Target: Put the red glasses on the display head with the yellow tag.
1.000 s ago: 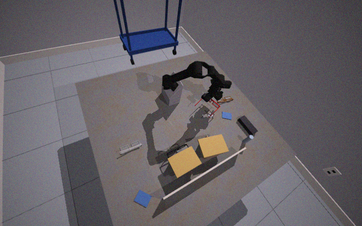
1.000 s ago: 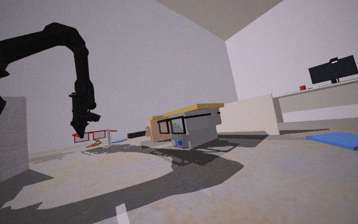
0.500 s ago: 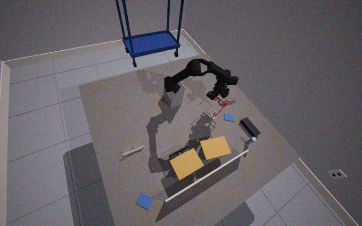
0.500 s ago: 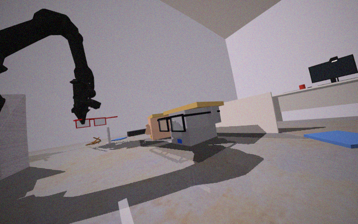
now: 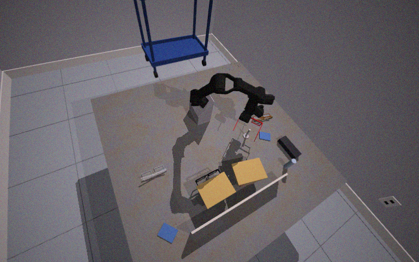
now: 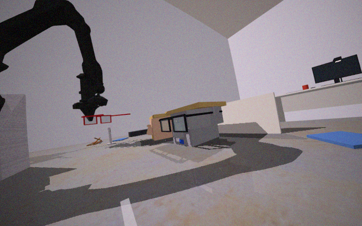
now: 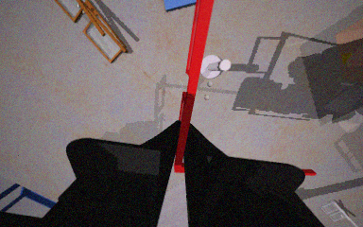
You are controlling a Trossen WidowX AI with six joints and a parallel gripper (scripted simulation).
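Now: the tan head 26 cm ahead of my gripper tip, 19 cm to the right of it and 7 cm below it. Round my gripper tip: grey head: 24 cm ahead, 41 cm to the right, 7 cm below; then white post: 7 cm ahead, 10 cm below; then black box: 30 cm ahead, 20 cm to the left, 11 cm below.
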